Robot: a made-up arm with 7 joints. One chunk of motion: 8 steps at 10 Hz.
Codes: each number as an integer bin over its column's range. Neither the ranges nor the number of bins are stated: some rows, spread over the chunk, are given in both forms.
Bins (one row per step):
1: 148 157 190 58 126 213
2: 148 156 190 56 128 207
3: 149 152 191 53 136 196
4: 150 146 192 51 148 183
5: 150 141 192 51 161 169
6: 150 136 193 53 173 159
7: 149 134 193 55 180 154
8: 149 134 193 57 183 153
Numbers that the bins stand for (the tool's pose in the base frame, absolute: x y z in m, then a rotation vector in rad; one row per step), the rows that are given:
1: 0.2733 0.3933 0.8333 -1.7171 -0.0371 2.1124
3: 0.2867 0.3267 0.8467 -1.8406 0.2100 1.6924
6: 0.3000 0.1133 0.8733 -1.8406 1.1241 0.7782
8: 0.2867 0.0867 0.8733 -1.7418 1.3712 0.6300
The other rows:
2: 0.2733 0.3800 0.8333 -1.7665 0.0124 1.9641
4: 0.3000 0.2467 0.8600 -1.8900 0.5065 1.3712
5: 0.3000 0.1800 0.8600 -1.8900 0.8276 1.0253
7: 0.2867 0.0867 0.8733 -1.7912 1.2971 0.6547

